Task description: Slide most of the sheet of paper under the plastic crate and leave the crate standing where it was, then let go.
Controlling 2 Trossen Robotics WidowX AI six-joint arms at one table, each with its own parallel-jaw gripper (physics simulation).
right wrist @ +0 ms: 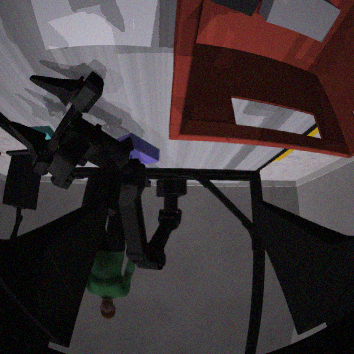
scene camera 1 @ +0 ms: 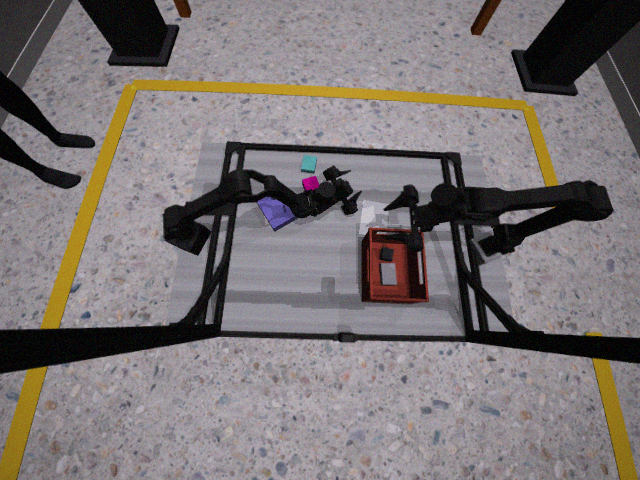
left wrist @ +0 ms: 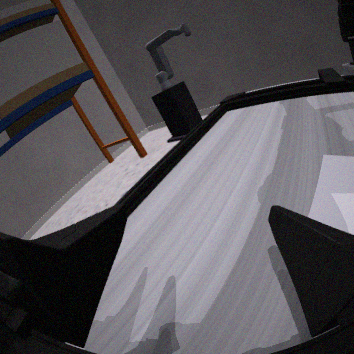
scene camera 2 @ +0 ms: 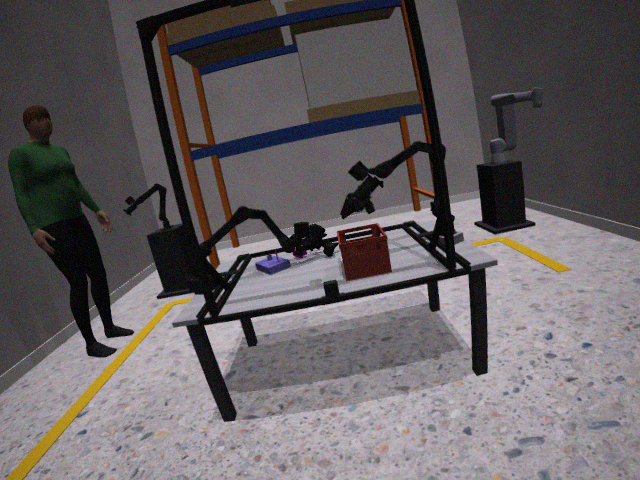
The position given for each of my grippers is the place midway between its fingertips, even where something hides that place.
My right gripper (scene camera 1: 384, 223) is open, holding nothing. Also in view: a red plastic crate (scene camera 2: 376, 261). The table carries a white sheet of paper (scene camera 1: 373, 215). Also in view: my left gripper (scene camera 1: 355, 181).
The white sheet of paper shows as well in the right wrist view (right wrist: 56, 31) and in the left wrist view (left wrist: 324, 208). My left gripper also shows in the right wrist view (right wrist: 18, 101) and in the left wrist view (left wrist: 200, 213). My right gripper also shows in the right wrist view (right wrist: 183, 208). The left wrist view misses the red plastic crate: it is out of frame.
